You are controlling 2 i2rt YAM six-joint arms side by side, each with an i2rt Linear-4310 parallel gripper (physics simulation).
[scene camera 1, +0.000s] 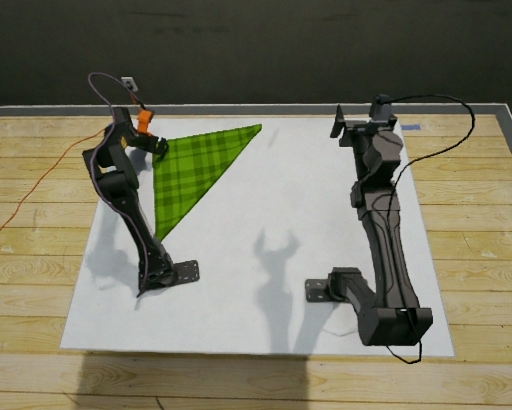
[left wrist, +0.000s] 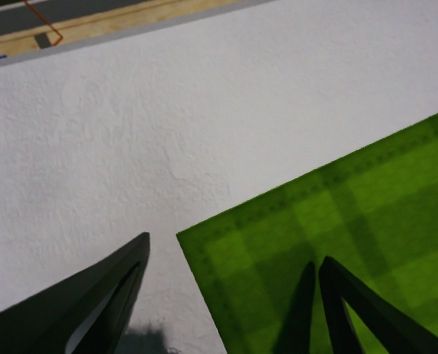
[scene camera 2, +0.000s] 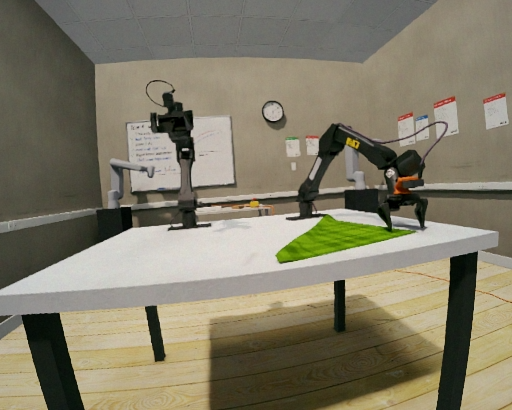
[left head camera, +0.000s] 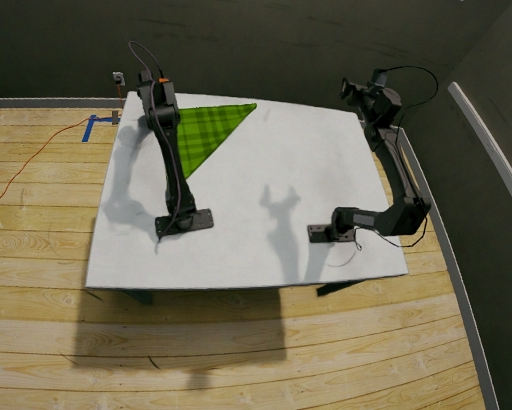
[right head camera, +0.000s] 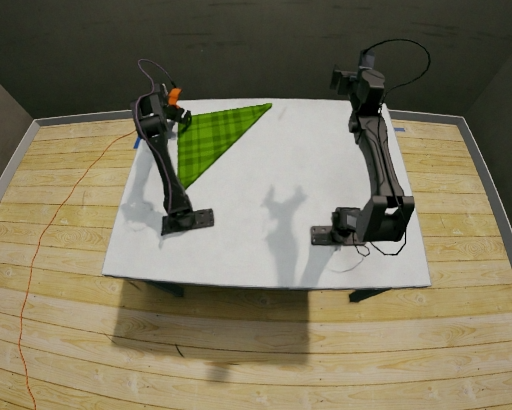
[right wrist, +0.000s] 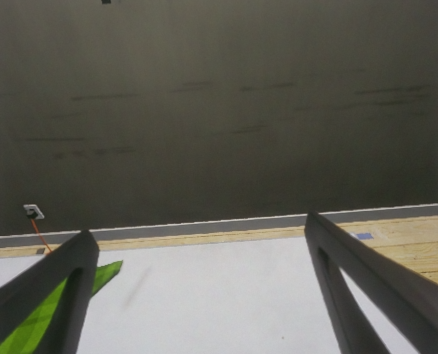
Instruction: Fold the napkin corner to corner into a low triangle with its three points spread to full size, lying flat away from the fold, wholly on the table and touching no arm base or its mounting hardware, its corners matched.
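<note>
The green checked napkin [left head camera: 205,132] [right head camera: 207,142] [scene camera 1: 190,172] [scene camera 2: 335,237] [left wrist: 280,255] [right wrist: 37,320] lies as a low triangle at the table's back left in the head views. Its long edge runs from the far middle point to the near point close to the left arm's base. In the left wrist view its square corner lies flat, with no lower layer showing past it. My left gripper [scene camera 2: 406,227] [left wrist: 234,251] is open low over that corner, one finger over the cloth and one beside it. My right gripper [right wrist: 199,230] is open and empty, high above the table's right side.
The white table [left head camera: 240,250] [right head camera: 240,250] [scene camera 1: 215,320] [scene camera 2: 190,260] carries both arm bases. The left arm's base plate [left head camera: 202,219] [right head camera: 204,218] [scene camera 1: 188,271] stands near the napkin's near point. The right arm's base plate [left head camera: 317,233] [right head camera: 320,235] [scene camera 1: 315,290] stands at the near right.
</note>
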